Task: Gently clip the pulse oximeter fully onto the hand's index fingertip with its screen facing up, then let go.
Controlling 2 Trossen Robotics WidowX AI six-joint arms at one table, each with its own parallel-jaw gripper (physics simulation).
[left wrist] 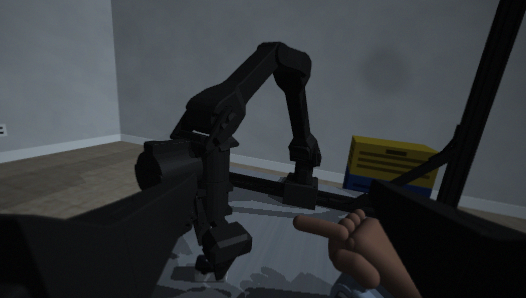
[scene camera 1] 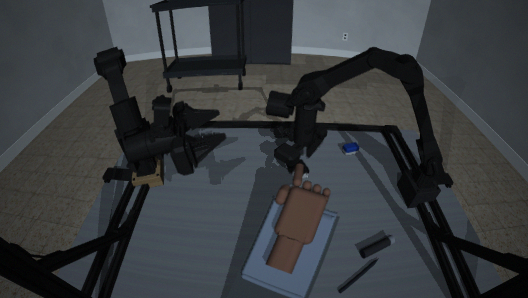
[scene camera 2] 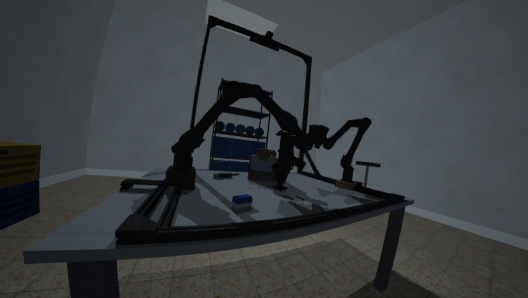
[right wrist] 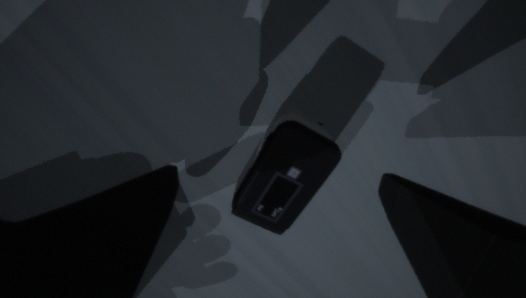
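Observation:
The pulse oximeter [right wrist: 287, 200] has a dark top with its screen facing up in the right wrist view. It sits on the table between the open, empty fingers of my right gripper [right wrist: 281, 174] [scene camera 1: 304, 159], which points down over it. The gripper partly hides the oximeter in the left wrist view [left wrist: 202, 265]. The brown hand [scene camera 1: 302, 215] [left wrist: 375, 245] rests on a pale blue block, palm or back uncertain, its index finger [scene camera 1: 298, 175] [left wrist: 320, 226] extended and bare. My left gripper [scene camera 1: 221, 124] is open and empty, held above the table left of the hand.
The pale blue block [scene camera 1: 252, 267] stands under the hand. A blue-and-white block [scene camera 1: 351, 147] [scene camera 2: 242, 200] lies right of the right gripper in scene camera 1. A dark cylinder [scene camera 1: 376, 247] and a thin pen [scene camera 1: 357, 275] lie right of the hand. Black rails edge the table.

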